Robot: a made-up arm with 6 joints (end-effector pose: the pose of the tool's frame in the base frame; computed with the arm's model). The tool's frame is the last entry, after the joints.
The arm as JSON. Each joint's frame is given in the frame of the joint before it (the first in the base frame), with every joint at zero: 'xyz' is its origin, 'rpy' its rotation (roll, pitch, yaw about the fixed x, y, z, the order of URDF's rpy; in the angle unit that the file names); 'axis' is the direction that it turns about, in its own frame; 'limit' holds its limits. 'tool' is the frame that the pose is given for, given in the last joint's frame.
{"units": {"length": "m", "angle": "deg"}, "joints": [
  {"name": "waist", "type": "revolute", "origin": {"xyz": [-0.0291, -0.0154, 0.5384], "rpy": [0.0, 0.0, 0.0]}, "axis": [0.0, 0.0, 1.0], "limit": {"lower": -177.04, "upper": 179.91}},
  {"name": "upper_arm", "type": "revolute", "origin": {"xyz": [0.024, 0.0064, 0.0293], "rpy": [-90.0, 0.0, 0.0]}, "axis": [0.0, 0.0, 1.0], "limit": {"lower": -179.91, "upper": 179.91}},
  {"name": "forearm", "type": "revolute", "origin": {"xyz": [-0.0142, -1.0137, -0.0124], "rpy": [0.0, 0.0, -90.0]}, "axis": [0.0, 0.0, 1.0], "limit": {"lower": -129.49, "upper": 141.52}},
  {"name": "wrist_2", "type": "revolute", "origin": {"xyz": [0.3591, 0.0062, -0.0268], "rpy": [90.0, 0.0, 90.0]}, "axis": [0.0, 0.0, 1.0], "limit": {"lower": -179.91, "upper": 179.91}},
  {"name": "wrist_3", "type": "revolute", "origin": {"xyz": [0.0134, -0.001, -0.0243], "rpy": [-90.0, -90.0, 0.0]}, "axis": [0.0, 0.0, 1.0], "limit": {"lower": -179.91, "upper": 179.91}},
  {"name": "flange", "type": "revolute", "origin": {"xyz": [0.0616, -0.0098, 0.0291], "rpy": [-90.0, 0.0, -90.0]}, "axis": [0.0, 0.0, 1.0], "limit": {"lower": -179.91, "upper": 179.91}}
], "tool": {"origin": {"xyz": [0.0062, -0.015, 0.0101], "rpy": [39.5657, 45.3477, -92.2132]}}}
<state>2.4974 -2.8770 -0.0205 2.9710 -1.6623 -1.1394</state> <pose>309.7 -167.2 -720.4 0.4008 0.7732 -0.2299 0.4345</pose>
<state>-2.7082 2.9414 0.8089 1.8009 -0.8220 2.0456</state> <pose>-89.8 53.4 -723.7 -0.1885 -0.6495 -0.4388 0.5916</pose>
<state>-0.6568 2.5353 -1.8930 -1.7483 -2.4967 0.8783</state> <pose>588.7 -528.7 -71.3 -0.5976 0.7601 -0.2056 0.1510</pose>
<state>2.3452 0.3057 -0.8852 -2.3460 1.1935 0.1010</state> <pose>-14.2 133.9 1846.3 0.4103 0.7115 0.5647 0.0805</pose>
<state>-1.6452 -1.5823 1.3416 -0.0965 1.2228 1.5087</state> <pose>28.5 985.9 932.8 0.3420 0.1570 0.6005 0.7055</pose>
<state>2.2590 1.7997 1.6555 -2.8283 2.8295 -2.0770</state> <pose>-578.2 757.6 95.6 0.4508 -0.2752 -0.6408 0.5571</pose>
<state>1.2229 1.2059 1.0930 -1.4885 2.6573 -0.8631</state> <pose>431.0 1024.3 722.1 -0.3071 -0.2106 0.9222 0.1048</pose>
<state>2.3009 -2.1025 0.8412 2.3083 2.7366 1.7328</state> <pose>719.2 -852.8 77.8 0.8253 -0.5550 -0.0018 0.1043</pose>
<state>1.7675 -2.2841 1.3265 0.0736 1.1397 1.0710</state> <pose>166.3 -1006.0 175.6 0.4808 -0.1214 -0.7464 0.4438</pose>
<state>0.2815 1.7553 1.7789 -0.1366 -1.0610 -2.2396</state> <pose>849.2 235.4 35.4 -0.4205 0.7468 -0.4946 0.1444</pose>
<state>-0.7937 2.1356 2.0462 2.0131 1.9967 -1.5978</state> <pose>447.7 -469.1 -164.2 -0.3388 0.0539 -0.8755 0.3404</pose>
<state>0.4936 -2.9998 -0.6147 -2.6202 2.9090 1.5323</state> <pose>47.7 -64.1 -665.4 0.4364 0.2873 -0.0926 0.8476</pose>
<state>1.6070 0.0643 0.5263 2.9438 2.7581 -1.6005</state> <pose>22.9 180.8 1820.9 -0.7199 -0.6145 0.2712 0.1748</pose>
